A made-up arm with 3 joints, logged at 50 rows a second.
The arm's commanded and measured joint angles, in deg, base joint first. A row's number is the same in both.
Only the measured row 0 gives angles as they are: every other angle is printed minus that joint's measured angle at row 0.
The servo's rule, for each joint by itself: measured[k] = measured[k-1] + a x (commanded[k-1-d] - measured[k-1]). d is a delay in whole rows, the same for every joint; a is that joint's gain. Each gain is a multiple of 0.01, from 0.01 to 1. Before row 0 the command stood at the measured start. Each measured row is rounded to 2 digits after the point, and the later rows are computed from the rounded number. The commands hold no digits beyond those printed.
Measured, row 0:
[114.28 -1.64 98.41]
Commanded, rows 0 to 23:
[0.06 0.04 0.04]
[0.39 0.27 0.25]
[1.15 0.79 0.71]
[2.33 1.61 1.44]
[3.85 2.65 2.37]
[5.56 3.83 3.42]
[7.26 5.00 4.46]
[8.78 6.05 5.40]
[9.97 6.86 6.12]
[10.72 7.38 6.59]
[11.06 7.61 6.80]
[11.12 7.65 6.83]
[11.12 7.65 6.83]
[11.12 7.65 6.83]
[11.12 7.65 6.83]
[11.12 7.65 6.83]
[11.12 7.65 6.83]
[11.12 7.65 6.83]
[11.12 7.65 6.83]
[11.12 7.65 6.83]
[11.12 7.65 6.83]
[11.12 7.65 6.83]
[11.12 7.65 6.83]
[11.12 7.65 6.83]
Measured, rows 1 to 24:
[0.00 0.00 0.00]
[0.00 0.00 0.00]
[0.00 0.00 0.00]
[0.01 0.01 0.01]
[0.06 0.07 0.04]
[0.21 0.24 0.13]
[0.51 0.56 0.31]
[0.98 1.04 0.60]
[1.62 1.68 0.99]
[2.41 2.44 1.48]
[3.30 3.27 2.03]
[4.23 4.10 2.60]
[5.14 4.85 3.16]
[5.97 5.48 3.67]
[6.69 5.98 4.11]
[7.31 6.36 4.49]
[7.84 6.66 4.82]
[8.30 6.89 5.10]
[8.69 7.06 5.34]
[9.03 7.20 5.55]
[9.32 7.30 5.73]
[9.57 7.38 5.88]
[9.79 7.44 6.01]
[9.98 7.49 6.12]
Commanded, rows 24 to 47:
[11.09 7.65 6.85]
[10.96 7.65 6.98]
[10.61 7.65 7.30]
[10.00 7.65 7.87]
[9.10 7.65 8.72]
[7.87 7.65 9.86]
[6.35 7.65 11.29]
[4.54 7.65 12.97]
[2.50 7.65 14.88]
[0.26 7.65 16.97]
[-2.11 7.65 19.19]
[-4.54 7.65 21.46]
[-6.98 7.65 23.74]
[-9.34 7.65 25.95]
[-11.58 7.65 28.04]
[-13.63 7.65 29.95]
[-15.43 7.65 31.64]
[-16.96 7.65 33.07]
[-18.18 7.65 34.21]
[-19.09 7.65 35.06]
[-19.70 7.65 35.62]
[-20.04 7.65 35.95]
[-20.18 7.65 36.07]
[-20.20 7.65 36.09]
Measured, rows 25 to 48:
[10.14 7.53 6.22]
[10.28 7.56 6.31]
[10.40 7.58 6.38]
[10.50 7.60 6.45]
[10.56 7.61 6.52]
[10.57 7.62 6.63]
[10.49 7.63 6.80]
[10.30 7.63 7.07]
[9.96 7.63 7.46]
[9.45 7.63 8.00]
[8.76 7.63 8.70]
[7.88 7.63 9.57]
[6.81 7.63 10.61]
[5.56 7.63 11.81]
[4.15 7.63 13.16]
[2.59 7.63 14.64]
[0.92 7.63 16.22]
[-0.83 7.63 17.87]
[-2.62 7.63 19.56]
[-4.41 7.63 21.25]
[-6.17 7.63 22.90]
[-7.85 7.63 24.48]
[-9.42 7.63 25.96]
[-10.86 7.63 27.31]

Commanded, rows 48 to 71:
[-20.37 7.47 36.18]
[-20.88 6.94 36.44]
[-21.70 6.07 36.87]
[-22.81 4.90 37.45]
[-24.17 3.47 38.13]
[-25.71 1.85 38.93]
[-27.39 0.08 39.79]
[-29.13 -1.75 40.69]
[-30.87 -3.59 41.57]
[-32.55 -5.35 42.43]
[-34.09 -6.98 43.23]
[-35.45 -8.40 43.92]
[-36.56 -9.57 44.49]
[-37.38 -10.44 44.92]
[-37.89 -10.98 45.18]
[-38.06 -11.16 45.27]
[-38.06 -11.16 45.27]
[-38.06 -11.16 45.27]
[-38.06 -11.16 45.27]
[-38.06 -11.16 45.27]
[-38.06 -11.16 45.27]
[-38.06 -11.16 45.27]
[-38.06 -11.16 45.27]
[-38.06 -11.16 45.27]
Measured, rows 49 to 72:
[-12.15 7.63 28.52]
[-13.27 7.63 29.58]
[-14.24 7.63 30.49]
[-15.10 7.59 31.29]
[-15.91 7.44 32.01]
[-16.72 7.12 32.69]
[-17.57 6.61 33.36]
[-18.49 5.89 34.03]
[-19.50 4.96 34.72]
[-20.60 3.84 35.43]
[-21.79 2.55 36.17]
[-23.06 1.14 36.93]
[-24.39 -0.35 37.70]
[-25.75 -1.87 38.47]
[-27.11 -3.37 39.23]
[-28.43 -4.80 39.97]
[-29.68 -6.10 40.66]
[-30.83 -7.22 41.29]
[-31.84 -8.13 41.85]
[-32.71 -8.83 42.33]
[-33.46 -9.37 42.74]
[-34.10 -9.78 43.09]
[-34.65 -10.10 43.40]
[-35.13 -10.34 43.66]

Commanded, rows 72 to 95:
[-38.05 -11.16 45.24]
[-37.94 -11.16 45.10]
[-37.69 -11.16 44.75]
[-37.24 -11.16 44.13]
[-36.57 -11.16 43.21]
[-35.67 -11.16 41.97]
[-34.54 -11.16 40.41]
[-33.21 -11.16 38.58]
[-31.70 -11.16 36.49]
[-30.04 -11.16 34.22]
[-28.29 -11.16 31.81]
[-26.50 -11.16 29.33]
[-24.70 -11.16 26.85]
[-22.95 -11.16 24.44]
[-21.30 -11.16 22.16]
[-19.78 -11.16 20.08]
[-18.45 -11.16 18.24]
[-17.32 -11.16 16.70]
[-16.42 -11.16 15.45]
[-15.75 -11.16 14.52]
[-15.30 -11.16 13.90]
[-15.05 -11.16 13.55]
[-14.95 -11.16 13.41]
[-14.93 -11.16 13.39]
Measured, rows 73 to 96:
[-35.54 -10.53 43.89]
[-35.89 -10.67 44.08]
[-36.19 -10.78 44.25]
[-36.45 -10.87 44.39]
[-36.66 -10.94 44.49]
[-36.80 -10.99 44.53]
[-36.86 -11.03 44.47]
[-36.82 -11.06 44.29]
[-36.66 -11.08 43.97]
[-36.36 -11.10 43.47]
[-35.92 -11.11 42.79]
[-35.33 -11.12 41.91]
[-34.59 -11.13 40.83]
[-33.71 -11.14 39.57]
[-32.70 -11.14 38.14]
[-31.58 -11.14 36.56]
[-30.37 -11.14 34.86]
[-29.10 -11.14 33.08]
[-27.80 -11.14 31.26]
[-26.49 -11.14 29.44]
[-25.21 -11.14 27.66]
[-23.98 -11.14 25.95]
[-22.83 -11.14 24.35]
[-21.78 -11.14 22.89]

